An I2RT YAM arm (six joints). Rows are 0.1 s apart.
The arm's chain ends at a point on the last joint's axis. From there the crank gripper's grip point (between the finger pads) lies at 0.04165 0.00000 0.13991 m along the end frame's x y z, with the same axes.
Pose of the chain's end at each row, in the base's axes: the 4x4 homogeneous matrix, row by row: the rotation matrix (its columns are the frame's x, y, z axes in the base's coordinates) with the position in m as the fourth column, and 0 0 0 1 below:
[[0.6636, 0.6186, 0.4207, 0.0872], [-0.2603, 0.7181, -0.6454, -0.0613], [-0.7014, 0.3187, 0.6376, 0.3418], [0, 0, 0, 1]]
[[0.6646, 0.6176, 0.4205, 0.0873], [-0.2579, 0.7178, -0.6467, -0.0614], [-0.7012, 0.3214, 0.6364, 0.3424], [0, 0, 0, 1]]
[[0.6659, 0.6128, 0.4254, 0.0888], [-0.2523, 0.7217, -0.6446, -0.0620], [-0.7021, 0.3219, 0.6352, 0.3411], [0, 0, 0, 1]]
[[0.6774, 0.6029, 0.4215, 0.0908], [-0.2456, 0.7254, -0.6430, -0.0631], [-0.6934, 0.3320, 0.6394, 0.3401], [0, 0, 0, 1]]
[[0.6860, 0.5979, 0.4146, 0.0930], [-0.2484, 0.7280, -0.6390, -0.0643], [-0.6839, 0.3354, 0.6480, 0.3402], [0, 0, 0, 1]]
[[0.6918, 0.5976, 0.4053, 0.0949], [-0.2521, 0.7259, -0.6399, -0.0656], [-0.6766, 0.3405, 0.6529, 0.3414], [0, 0, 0, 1]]
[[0.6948, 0.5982, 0.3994, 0.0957], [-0.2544, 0.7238, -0.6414, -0.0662], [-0.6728, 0.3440, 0.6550, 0.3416], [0, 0, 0, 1]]
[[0.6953, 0.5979, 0.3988, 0.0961], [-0.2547, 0.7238, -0.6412, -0.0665], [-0.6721, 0.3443, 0.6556, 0.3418], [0, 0, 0, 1]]
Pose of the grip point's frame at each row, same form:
[[0.6636, 0.6186, 0.4207, 0.1737], [-0.2603, 0.7181, -0.6454, -0.1624], [-0.7014, 0.3187, 0.6376, 0.4018], [0, 0, 0, 1]]
[[0.6646, 0.6176, 0.4205, 0.1738], [-0.2579, 0.7178, -0.6467, -0.1626], [-0.7012, 0.3214, 0.6364, 0.4022], [0, 0, 0, 1]]
[[0.6659, 0.6128, 0.4254, 0.1761], [-0.2523, 0.7217, -0.6446, -0.1627], [-0.7021, 0.3219, 0.6352, 0.4007], [0, 0, 0, 1]]
[[0.6774, 0.6029, 0.4215, 0.1780], [-0.2456, 0.7254, -0.6430, -0.1633], [-0.6934, 0.3320, 0.6394, 0.4007], [0, 0, 0, 1]]
[[0.6860, 0.5979, 0.4146, 0.1796], [-0.2484, 0.7280, -0.6390, -0.1640], [-0.6839, 0.3354, 0.6480, 0.4024], [0, 0, 0, 1]]
[[0.6918, 0.5976, 0.4053, 0.1804], [-0.2521, 0.7259, -0.6399, -0.1656], [-0.6766, 0.3405, 0.6529, 0.4046], [0, 0, 0, 1]]
[[0.6948, 0.5982, 0.3994, 0.1805], [-0.2544, 0.7238, -0.6414, -0.1665], [-0.6728, 0.3440, 0.6550, 0.4052], [0, 0, 0, 1]]
[[0.6953, 0.5979, 0.3988, 0.1809], [-0.2547, 0.7238, -0.6412, -0.1668], [-0.6721, 0.3443, 0.6556, 0.4055], [0, 0, 0, 1]]

